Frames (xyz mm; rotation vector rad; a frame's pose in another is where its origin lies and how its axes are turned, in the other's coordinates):
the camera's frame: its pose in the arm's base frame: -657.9 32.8 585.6 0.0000 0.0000 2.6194
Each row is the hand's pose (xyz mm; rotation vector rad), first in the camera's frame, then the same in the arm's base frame.
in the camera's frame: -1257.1 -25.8 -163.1 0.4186 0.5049 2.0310
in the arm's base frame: 444.5 -571.9 422.5 0.3497 -0.4925 -1.5294
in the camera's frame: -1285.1 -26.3 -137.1 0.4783 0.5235 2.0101
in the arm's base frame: 469.0 -585.4 448.5 0.3534 -0.5521 -1.5323
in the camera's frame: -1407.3 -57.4 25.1 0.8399 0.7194 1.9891
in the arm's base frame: 590.5 -619.4 610.7 0.4319 -0.9006 -1.3814
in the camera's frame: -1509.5 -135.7 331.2 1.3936 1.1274 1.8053
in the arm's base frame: 718.1 -602.5 916.8 0.6407 -1.4382 -1.0742
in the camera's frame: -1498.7 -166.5 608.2 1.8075 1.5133 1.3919
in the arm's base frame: 724.1 -570.4 1193.8 0.8890 -1.9085 -0.8046
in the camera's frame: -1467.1 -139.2 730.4 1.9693 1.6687 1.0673
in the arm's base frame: 683.1 -578.3 1316.0 1.0235 -2.1636 -0.6959
